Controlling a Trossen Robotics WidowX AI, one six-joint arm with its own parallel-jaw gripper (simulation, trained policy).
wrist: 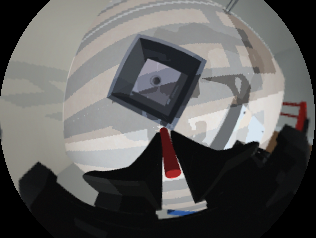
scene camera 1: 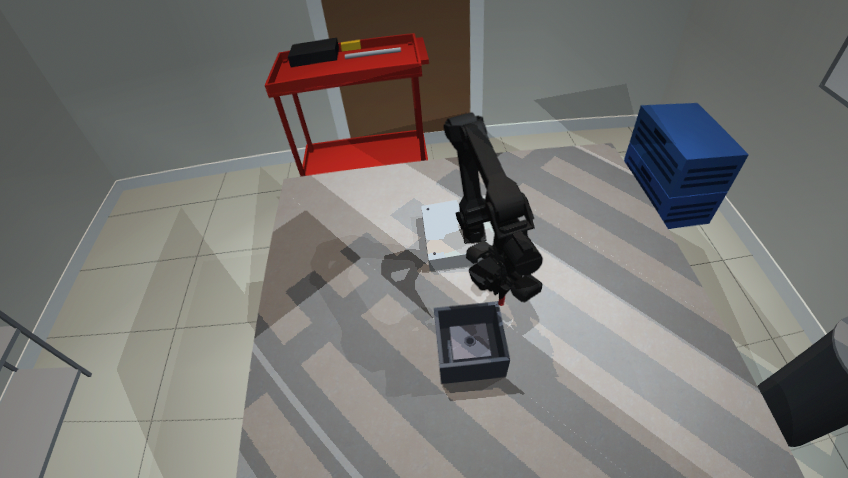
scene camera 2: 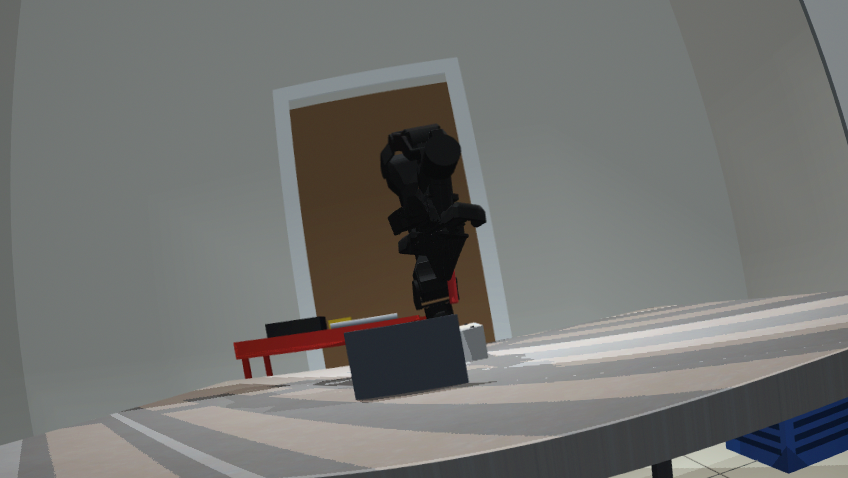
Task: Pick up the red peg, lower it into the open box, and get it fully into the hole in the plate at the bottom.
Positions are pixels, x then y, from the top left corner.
Scene:
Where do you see a dark box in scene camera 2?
427, 354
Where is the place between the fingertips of my gripper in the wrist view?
165, 134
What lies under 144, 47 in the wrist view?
A dark box.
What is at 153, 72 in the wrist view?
A plate.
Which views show my gripper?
The wrist view, scene camera 1 and scene camera 2: all of them.

